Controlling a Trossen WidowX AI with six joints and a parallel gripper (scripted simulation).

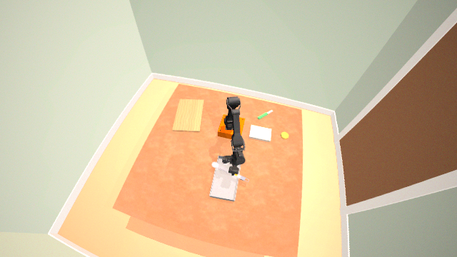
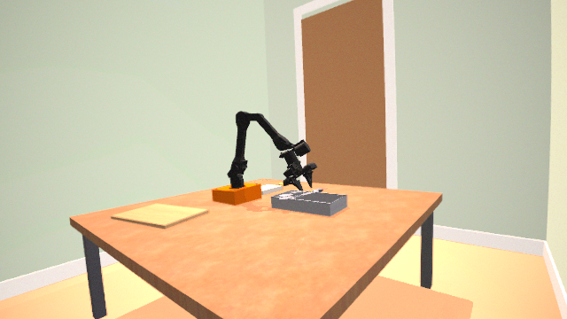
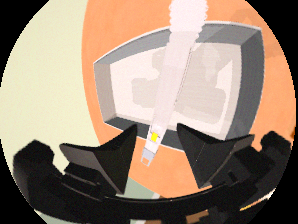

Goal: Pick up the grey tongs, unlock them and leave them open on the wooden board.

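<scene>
My gripper tip is 4 cm to the left of the grey roasting tin, 4 cm above it and 2 cm short of it. Also, from my gripper tip: white pad 38 cm behind, 23 cm to the left, 6 cm below; wooden board 54 cm behind, 40 cm to the right, 6 cm below; small yellow disc 45 cm to the left, 38 cm behind, 6 cm below.
</scene>
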